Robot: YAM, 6 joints.
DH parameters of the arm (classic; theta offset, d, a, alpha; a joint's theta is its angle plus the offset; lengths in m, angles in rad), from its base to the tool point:
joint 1: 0 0.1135 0.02 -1.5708
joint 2: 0 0 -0.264 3.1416
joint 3: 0.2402 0 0.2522 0
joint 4: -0.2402 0 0.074 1.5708
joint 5: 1.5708 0 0 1.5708
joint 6: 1.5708 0.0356 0 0
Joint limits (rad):
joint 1: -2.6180..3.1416
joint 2: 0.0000..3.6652
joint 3: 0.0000..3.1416
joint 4: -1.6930..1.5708
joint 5: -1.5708..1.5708
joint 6: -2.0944..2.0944
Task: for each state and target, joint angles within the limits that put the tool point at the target. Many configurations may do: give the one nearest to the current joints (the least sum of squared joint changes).
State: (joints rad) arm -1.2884 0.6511 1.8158 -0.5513 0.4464 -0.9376
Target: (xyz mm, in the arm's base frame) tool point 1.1 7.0 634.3
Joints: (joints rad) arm -1.3864 0.8861 1.9910 -0.4055 -0.0665 -0.9376
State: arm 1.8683 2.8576 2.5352 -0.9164 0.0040 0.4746
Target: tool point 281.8 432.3 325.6
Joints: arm 0.9977 2.4090 2.6425 -1.0458 0.0668 0.4746
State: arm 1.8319 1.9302 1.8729 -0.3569 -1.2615 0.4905
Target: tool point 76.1 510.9 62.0
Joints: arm 1.3594 2.5858 1.8630 -0.2726 -1.1699 0.4905
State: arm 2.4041 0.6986 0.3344 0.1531 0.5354 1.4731
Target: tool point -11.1 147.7 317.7
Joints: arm 1.7932 0.5692 0.5150 0.2045 0.6575 1.4731
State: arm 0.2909 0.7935 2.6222 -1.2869 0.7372 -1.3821
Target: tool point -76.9 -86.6 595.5
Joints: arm 0.6220 0.9246 2.5305 -1.3129 0.8014 -1.3821
